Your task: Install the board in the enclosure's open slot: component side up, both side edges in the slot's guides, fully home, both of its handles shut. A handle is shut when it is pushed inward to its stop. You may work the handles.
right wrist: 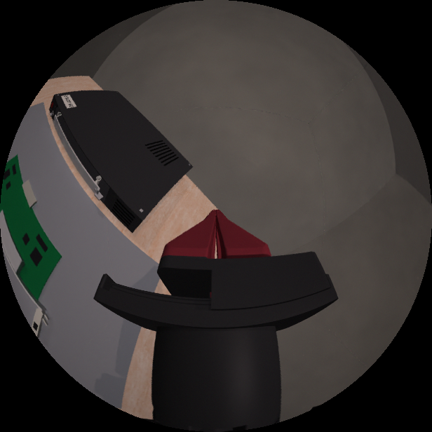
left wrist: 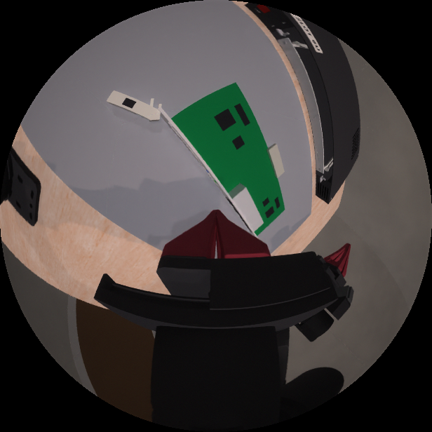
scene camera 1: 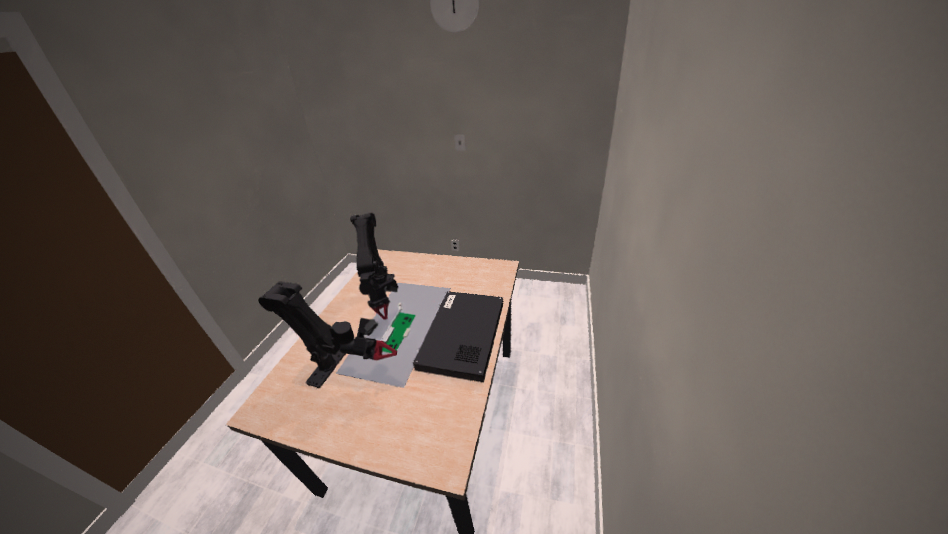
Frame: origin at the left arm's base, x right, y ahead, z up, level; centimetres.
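Where they show: left gripper, between the fingertips: (scene camera 1: 385, 319); right gripper, between the fingertips: (scene camera 1: 396, 353); right arm's base, origin of its link: (scene camera 1: 328, 366).
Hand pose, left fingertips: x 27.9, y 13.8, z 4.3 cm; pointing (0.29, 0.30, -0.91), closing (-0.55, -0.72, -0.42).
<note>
After its pixels a point has its place.
The green board (scene camera 1: 400, 326) @(z 0.6, x 28.1, y 20.1 cm) (left wrist: 207, 142) (right wrist: 47, 257) lies flat, component side up, on the grey mat (scene camera 1: 366, 372) @(z 0.2, x 53.7, y 14.6 cm) (left wrist: 90, 55) (right wrist: 90, 280), outside the enclosure (scene camera 1: 457, 328) @(z 4.9, x 30.8, y 47.4 cm) (left wrist: 345, 95) (right wrist: 110, 125). One pale handle (left wrist: 132, 104) is swung outward from the faceplate. The other handle (right wrist: 37, 320) also stands outward; the left fingers hide it in the left wrist view. A dark band shows above the enclosure's silver panel (left wrist: 306, 90) (right wrist: 75, 150). My left gripper (scene camera 1: 384, 315) @(z 4.3, x 27.9, y 13.8 cm) (left wrist: 215, 215) is shut and empty, above the mat near the faceplate. My right gripper (scene camera 1: 395, 352) @(z 15.4, x 54.7, y 31.1 cm) (right wrist: 215, 215) is shut and empty, near the board's lower end.
The wooden table (scene camera 1: 358, 424) @(z 0.0, x 74.7, y 20.6 cm) (left wrist: 100, 250) (right wrist: 155, 220) carries the mat and the enclosure, which stand side by side. A strip of wood shows between them. The right gripper's red fingers (left wrist: 342, 257) show close beside the left gripper. Metal latches (right wrist: 98, 187) sit at the silver panel's ends.
</note>
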